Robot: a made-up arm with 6 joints.
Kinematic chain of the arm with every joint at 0, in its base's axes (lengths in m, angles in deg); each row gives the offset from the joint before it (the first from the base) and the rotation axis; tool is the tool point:
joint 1: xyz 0 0 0.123 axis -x
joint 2: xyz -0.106 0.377 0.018 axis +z
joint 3: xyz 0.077 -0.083 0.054 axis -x
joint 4: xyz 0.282 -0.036 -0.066 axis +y
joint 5: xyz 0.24 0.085 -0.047 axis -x
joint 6: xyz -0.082 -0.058 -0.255 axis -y
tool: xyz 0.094 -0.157 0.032
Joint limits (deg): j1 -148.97..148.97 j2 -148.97..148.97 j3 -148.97..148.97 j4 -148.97..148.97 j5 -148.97..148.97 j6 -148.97..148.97
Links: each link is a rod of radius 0.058 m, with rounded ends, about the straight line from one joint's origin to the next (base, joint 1, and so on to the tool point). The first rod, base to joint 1, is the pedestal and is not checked.
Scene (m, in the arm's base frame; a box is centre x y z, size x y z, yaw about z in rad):
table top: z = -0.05
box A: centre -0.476 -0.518 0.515 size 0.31 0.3 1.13 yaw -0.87
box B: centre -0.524 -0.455 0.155 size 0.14 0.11 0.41 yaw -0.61
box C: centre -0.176 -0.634 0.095 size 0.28 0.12 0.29 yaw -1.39
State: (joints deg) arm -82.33 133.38 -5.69 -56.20 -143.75 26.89
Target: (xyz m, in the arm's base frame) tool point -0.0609 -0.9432 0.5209
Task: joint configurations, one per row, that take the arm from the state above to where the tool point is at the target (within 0.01 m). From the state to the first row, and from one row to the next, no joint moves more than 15 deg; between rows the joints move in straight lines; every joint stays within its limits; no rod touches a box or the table.
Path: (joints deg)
1: -82.39 120.44 -16.83 -49.32 -145.06 22.43
2: -82.46 107.49 -27.97 -42.45 -146.36 17.97
3: -82.52 94.55 -39.10 -35.57 -147.66 13.51
4: -82.59 81.61 -50.24 -28.70 -148.97 9.05
5: -95.86 80.51 -49.34 -36.53 -143.09 11.10
6: -109.14 79.42 -48.45 -44.37 -137.22 13.15
7: -122.41 78.33 -47.55 -52.21 -131.34 15.20
8: -135.69 77.23 -46.65 -60.05 -125.46 17.25

